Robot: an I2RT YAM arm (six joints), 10 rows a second.
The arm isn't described. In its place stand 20 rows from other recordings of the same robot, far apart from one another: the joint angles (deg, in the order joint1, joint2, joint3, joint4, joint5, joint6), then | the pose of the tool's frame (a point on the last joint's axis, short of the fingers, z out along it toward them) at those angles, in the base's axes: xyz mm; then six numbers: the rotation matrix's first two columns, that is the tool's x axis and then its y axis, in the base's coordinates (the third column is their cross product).
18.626 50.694 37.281 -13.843 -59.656 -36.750 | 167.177, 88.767, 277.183, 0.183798, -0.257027, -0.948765, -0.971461, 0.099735, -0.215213
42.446 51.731 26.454 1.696 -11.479 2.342 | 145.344, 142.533, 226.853, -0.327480, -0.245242, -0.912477, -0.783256, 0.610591, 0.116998
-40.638 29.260 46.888 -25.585 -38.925 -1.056 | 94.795, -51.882, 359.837, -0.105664, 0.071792, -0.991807, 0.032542, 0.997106, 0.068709
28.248 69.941 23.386 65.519 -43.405 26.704 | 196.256, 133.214, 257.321, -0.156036, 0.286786, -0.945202, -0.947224, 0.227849, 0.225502
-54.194 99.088 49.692 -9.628 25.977 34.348 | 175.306, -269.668, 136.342, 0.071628, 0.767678, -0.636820, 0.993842, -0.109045, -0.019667
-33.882 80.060 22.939 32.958 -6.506 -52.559 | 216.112, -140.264, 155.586, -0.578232, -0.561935, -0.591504, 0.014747, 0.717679, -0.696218
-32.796 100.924 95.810 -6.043 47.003 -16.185 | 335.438, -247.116, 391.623, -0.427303, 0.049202, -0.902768, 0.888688, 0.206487, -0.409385
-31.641 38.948 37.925 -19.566 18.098 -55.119 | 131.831, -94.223, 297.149, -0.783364, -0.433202, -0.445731, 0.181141, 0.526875, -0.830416
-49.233 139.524 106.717 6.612 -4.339 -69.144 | 366.080, -420.477, 154.223, -0.766915, -0.537471, -0.350665, -0.016274, 0.562534, -0.826614
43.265 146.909 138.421 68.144 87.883 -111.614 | 410.614, 337.616, 345.813, -0.549723, -0.564561, -0.615691, 0.458158, 0.412532, -0.787342
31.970 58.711 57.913 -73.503 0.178 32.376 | 134.397, 83.753, 290.176, -0.972865, 0.024003, -0.230124, -0.009255, 0.989771, 0.142364
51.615 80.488 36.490 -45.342 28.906 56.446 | 134.887, 142.564, 141.691, -0.912159, 0.023413, -0.409167, 0.140071, 0.956057, -0.257555
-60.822 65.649 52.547 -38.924 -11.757 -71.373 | 118.633, -197.581, 271.108, -0.874846, -0.336191, -0.348741, -0.110677, 0.839626, -0.531769
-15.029 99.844 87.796 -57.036 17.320 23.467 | 340.894, -102.501, 280.284, -0.688081, 0.578372, -0.438213, 0.680488, 0.724006, -0.112925
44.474 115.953 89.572 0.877 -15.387 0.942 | 335.501, 342.635, 249.125, -0.321117, -0.293061, -0.900555, -0.841194, 0.525103, 0.129070
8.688 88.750 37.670 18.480 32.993 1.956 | 301.794, 26.506, 168.561, -0.521124, -0.050671, -0.851975, 0.344776, 0.900663, -0.264455
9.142 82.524 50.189 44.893 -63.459 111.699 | 303.477, 81.096, 314.459, -0.946362, 0.268222, 0.180155, 0.145547, -0.143913, 0.978828
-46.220 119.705 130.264 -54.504 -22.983 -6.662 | 326.614, -320.738, 372.590, -0.531454, 0.400219, -0.746580, 0.411299, 0.892403, 0.185606
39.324 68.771 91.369 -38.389 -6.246 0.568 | 177.633, 150.523, 479.356, -0.217550, -0.165476, -0.961920, -0.708808, 0.704314, 0.039145
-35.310 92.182 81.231 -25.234 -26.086 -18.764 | 308.958, -199.652, 327.109, -0.530003, 0.021369, -0.847726, 0.062333, 0.997960, -0.013815
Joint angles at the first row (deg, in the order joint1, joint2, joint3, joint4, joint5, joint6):
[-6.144 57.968 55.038 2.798 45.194 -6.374]
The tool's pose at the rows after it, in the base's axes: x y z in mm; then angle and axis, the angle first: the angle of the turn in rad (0 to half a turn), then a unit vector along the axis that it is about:
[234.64 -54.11 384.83 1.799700 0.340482 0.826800 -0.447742]
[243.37 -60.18 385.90 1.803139 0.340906 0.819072 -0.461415]
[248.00 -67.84 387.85 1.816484 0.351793 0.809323 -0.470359]
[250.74 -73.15 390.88 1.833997 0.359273 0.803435 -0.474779]
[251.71 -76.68 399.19 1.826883 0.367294 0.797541 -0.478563]
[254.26 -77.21 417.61 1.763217 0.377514 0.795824 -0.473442]
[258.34 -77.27 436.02 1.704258 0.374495 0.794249 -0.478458]
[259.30 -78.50 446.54 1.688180 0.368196 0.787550 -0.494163]
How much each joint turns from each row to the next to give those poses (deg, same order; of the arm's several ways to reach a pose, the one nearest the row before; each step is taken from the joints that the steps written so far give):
[-0.863 2.770 0.685 3.755 -0.404 -1.753]
[-1.153 2.257 0.974 2.297 -0.125 -1.326]
[-1.535 1.539 1.260 0.300 0.189 0.047]
[-1.025 1.063 1.536 -1.105 0.287 0.339]
[-0.729 0.664 1.969 -0.509 -0.096 0.058]
[-0.151 1.037 3.539 0.757 -1.543 0.370]
[0.008 1.475 3.625 1.627 -1.589 -1.359]
[-0.240 0.765 2.022 0.998 -0.252 -2.074]

